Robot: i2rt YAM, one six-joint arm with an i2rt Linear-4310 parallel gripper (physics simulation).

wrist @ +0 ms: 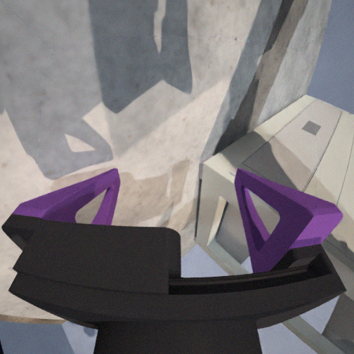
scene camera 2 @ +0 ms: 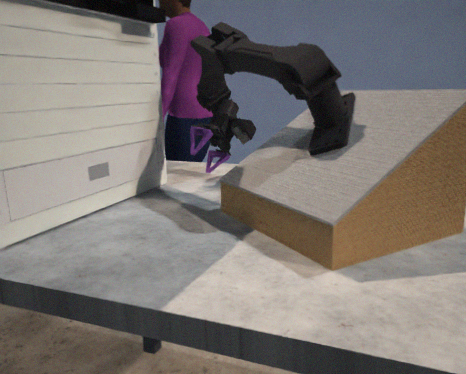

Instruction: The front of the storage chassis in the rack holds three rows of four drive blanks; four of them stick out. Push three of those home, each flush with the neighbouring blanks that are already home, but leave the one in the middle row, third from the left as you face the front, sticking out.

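Pixels of known places: gripper, between the fingertips: (scene camera 2: 200, 164); arm's base, origin of its link: (scene camera 2: 334, 123).
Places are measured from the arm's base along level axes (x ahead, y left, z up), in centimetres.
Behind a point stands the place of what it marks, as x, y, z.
Observation:
The rack (scene camera 2: 65, 107) {44.3, 24.9, 4.5} (wrist: 214, 187) is a pale cabinet with horizontal front panels. It stands at the left in the scene view and at the lower right in the wrist view. A dark unit (scene camera 2: 95, 7) {43.2, 15.7, 22.9} shows in part at its top left in the scene view; I cannot tell whether it is the storage chassis. The drive blanks do not show in either view. My gripper (scene camera 2: 201, 163) {40.3, -15.2, -13.2} (wrist: 177, 174), with purple triangular fingers, is wide open and empty. It points down above the table, to the right of the rack's front and apart from it.
The arm's base stands on a sloped block (scene camera 2: 280, 240) {3.4, 20.0, -17.5} with a grey top and wooden sides, right of the rack. Both stand on the grey table (scene camera 2: 130, 260) {22.0, 35.8, -18.0} (wrist: 45, 85). A person in a magenta top (scene camera 2: 187, 65) stands behind the rack. A small grey plate (scene camera 2: 98, 171) {44.6, 18.1, -9.0} (wrist: 311, 128) marks the lower front panel.

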